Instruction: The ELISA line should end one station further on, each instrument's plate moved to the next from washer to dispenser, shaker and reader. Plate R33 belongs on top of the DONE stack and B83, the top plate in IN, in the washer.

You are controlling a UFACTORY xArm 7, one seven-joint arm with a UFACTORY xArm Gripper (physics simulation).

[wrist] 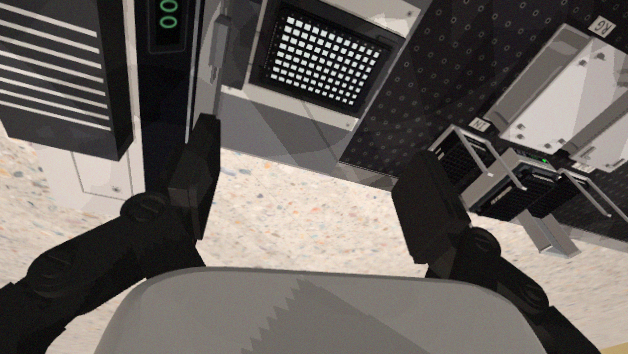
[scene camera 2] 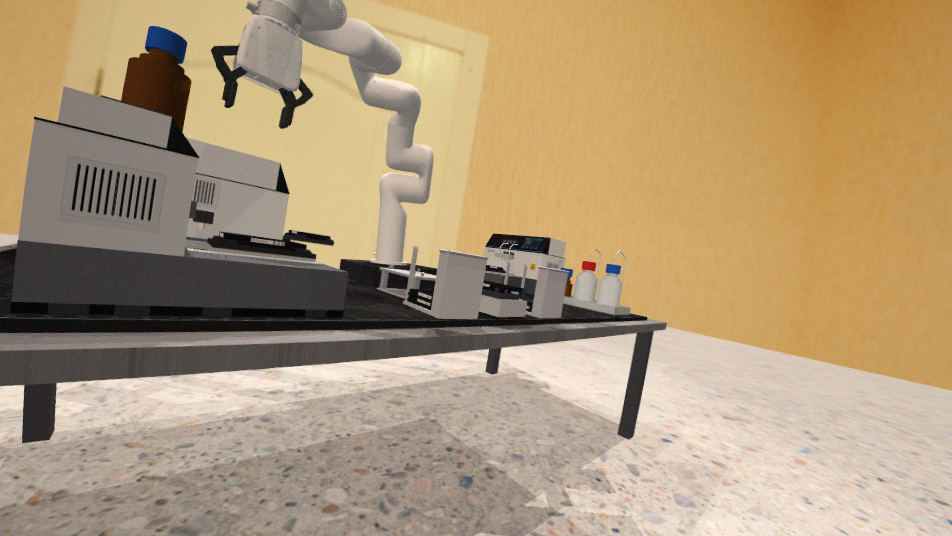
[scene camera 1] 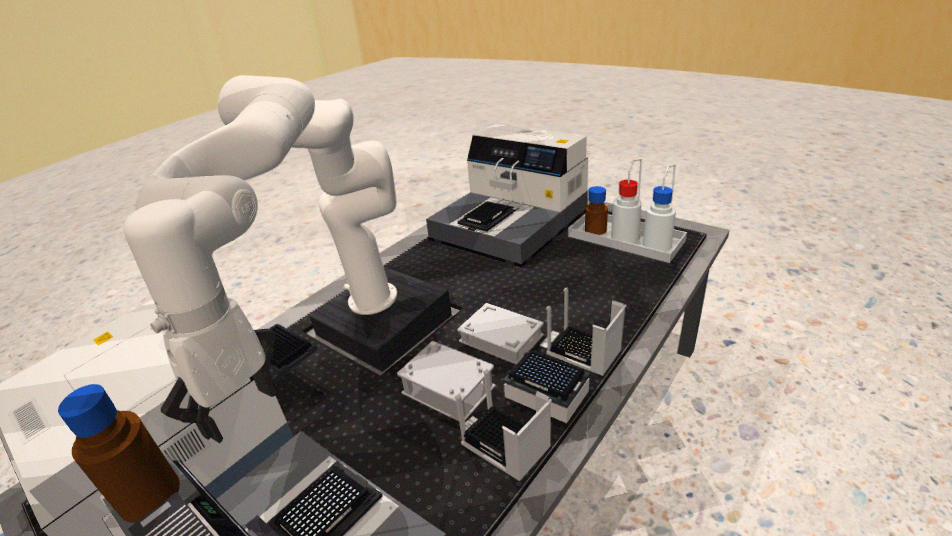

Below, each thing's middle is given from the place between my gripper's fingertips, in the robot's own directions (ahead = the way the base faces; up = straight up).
My gripper is now 490 mm to the right of the blue plate (scene camera 1: 554,377), 240 mm above it and 190 mm short of it. The rest, counted from my hand: plate with yellow wells (scene camera 1: 574,344) (650 mm to the left, 290 mm below, 210 mm ahead).
